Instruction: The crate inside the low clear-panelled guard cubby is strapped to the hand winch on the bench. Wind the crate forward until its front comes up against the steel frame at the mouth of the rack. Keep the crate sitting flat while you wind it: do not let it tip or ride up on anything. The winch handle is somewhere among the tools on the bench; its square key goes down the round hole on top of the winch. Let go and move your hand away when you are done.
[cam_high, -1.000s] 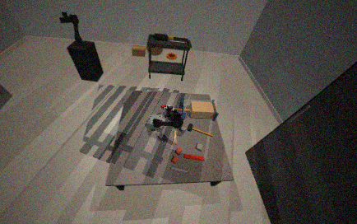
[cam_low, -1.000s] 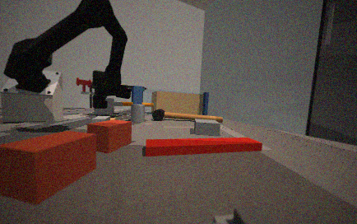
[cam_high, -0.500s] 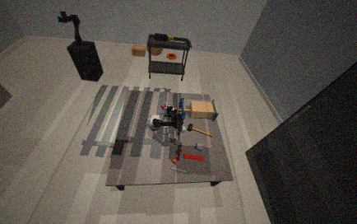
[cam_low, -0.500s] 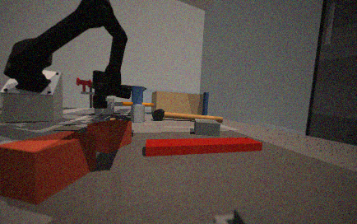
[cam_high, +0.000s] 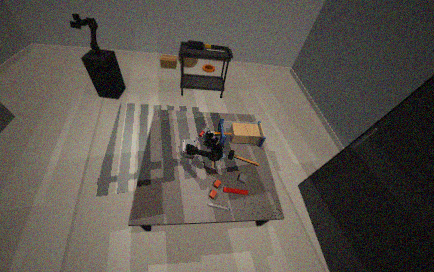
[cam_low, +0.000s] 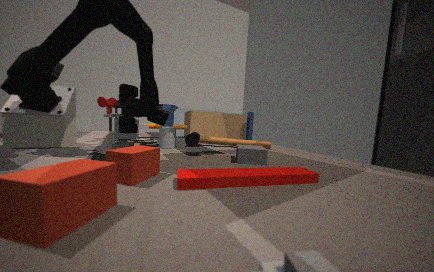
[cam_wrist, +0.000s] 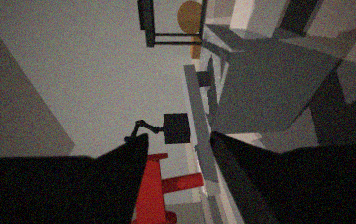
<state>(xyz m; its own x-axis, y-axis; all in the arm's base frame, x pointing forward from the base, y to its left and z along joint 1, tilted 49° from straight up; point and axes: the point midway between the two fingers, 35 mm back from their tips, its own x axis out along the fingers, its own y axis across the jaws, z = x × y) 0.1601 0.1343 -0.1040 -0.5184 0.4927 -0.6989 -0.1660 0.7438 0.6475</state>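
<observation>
Now: the winch handle 30 mm behind my gripper tip, 10 mm to the left of it and 10 mm below it. Also, from my gripper tip: red knob: 40 mm behind, 20 mm to the right, 10 mm above; then grey winch: 10 mm behind, 60 mm to the left, 90 mm below; then blue frame: 160 mm ahead, 90 mm to the left, 20 mm below.
</observation>
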